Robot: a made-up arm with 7 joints.
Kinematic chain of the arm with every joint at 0, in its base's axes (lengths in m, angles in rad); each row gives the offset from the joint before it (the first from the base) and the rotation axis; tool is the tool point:
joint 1: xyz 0 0 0.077 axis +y
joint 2: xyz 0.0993 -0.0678 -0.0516 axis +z
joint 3: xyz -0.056 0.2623 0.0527 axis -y
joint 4: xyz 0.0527 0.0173 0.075 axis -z
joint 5: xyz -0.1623 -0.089 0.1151 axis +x
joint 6: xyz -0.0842 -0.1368 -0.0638 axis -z
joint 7: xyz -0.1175 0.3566 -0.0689 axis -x
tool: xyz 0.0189 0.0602 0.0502
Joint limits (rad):
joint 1: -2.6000..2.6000
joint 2: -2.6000..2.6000
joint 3: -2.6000..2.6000
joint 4: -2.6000..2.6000
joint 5: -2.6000..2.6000
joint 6: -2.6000..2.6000
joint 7: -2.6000..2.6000
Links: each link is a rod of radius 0.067 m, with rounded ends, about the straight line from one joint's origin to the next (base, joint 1, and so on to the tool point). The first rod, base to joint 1, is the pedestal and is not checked.
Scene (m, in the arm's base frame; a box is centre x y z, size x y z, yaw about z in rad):
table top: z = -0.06
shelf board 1: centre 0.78 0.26 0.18 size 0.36 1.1 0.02 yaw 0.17
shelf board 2: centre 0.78 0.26 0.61 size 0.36 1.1 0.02 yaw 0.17
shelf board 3: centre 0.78 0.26 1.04 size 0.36 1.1 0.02 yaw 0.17
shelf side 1: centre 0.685 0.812 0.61 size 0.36 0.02 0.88 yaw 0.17
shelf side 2: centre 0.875 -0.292 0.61 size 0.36 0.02 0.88 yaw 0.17
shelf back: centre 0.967 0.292 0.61 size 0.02 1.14 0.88 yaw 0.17
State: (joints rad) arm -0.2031 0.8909 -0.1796 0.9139 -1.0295 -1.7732 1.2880
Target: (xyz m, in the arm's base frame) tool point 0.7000 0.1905 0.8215
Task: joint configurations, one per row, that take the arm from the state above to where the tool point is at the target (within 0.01 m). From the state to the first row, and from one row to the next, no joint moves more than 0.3 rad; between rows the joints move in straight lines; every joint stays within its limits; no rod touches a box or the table.
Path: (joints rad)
1: -0.3671 0.6592 -0.1728 1.1194 -1.0348 -1.6646 1.1996
2: -0.5310 0.4275 -0.1659 1.3248 -1.0401 -1.5560 1.1112
3: -0.6950 0.1958 -0.1591 1.5303 -1.0454 -1.4474 1.0228
4: -0.8590 -0.0359 -0.1522 1.7358 -1.0507 -1.3388 0.9344
5: -0.8230 -0.3274 -0.1213 1.9664 -0.9787 -1.2473 1.0013
6: -0.7870 -0.6190 -0.0904 2.1970 -0.9068 -1.1558 1.0681
7: -0.7509 -0.9105 -0.0595 2.4276 -0.8349 -1.0643 1.1350

